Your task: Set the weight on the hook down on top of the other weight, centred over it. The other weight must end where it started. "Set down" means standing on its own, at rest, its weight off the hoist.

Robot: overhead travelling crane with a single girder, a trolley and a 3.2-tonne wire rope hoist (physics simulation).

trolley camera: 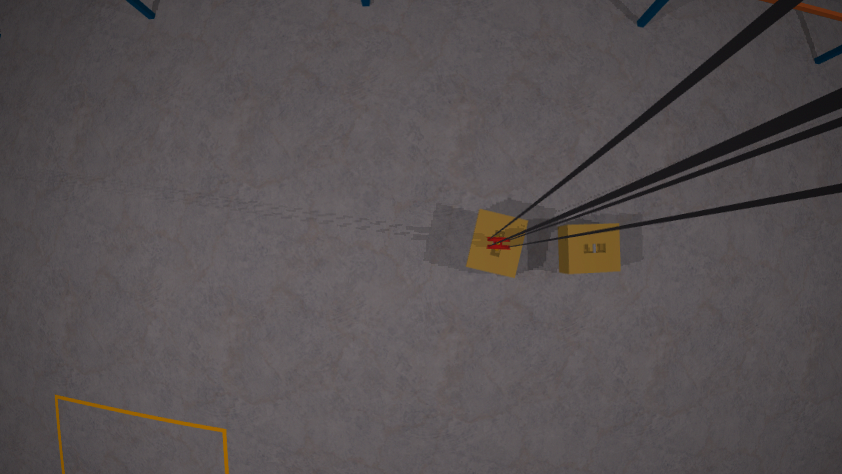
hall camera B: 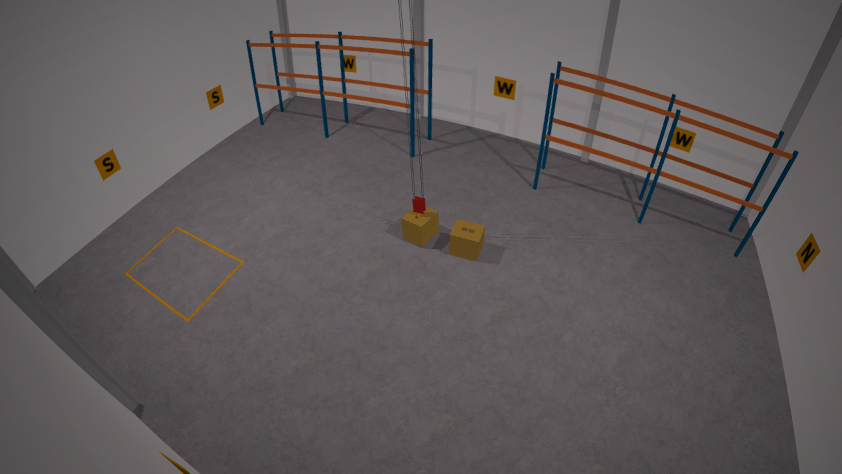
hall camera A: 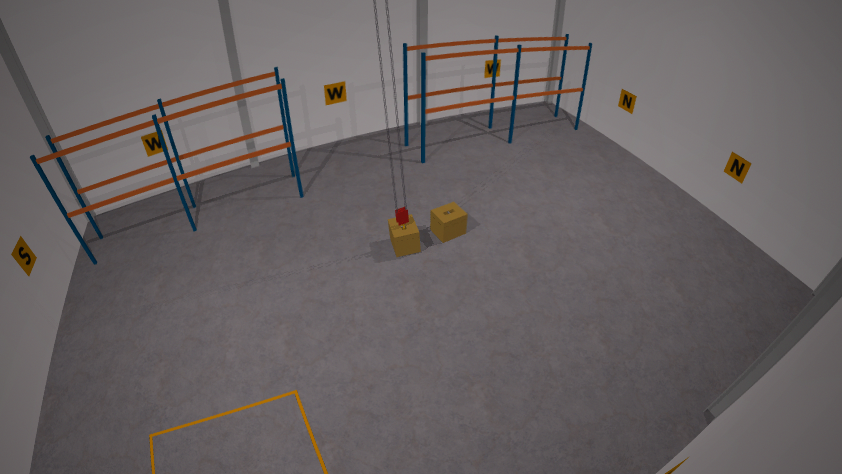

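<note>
The hook weight, a yellow-brown block [hall camera A: 406,244] [hall camera B: 413,231] [trolley camera: 480,259], is upright at floor level, its shadow meeting its base; a small gap beneath it cannot be ruled out. My hook [hall camera A: 403,226] [hall camera B: 417,215] [trolley camera: 498,243], under the red hook block [hall camera A: 401,215] [hall camera B: 418,204], is at the lug on its top. The ropes lean to the upper left in both hall views. The other weight [hall camera A: 448,228] [hall camera B: 466,245] [trolley camera: 595,263] stands upright beside it, apart by a narrow gap, to the right in all three views. The two are turned differently.
A blue and orange rack [hall camera A: 64,210] [hall camera B: 324,111] stands at the left, and another rack [hall camera A: 423,117] [hall camera B: 540,153] at the right, along the W wall. A yellow outlined rectangle [hall camera A: 223,413] [hall camera B: 210,244] [trolley camera: 140,413] is marked on the floor, away from both weights.
</note>
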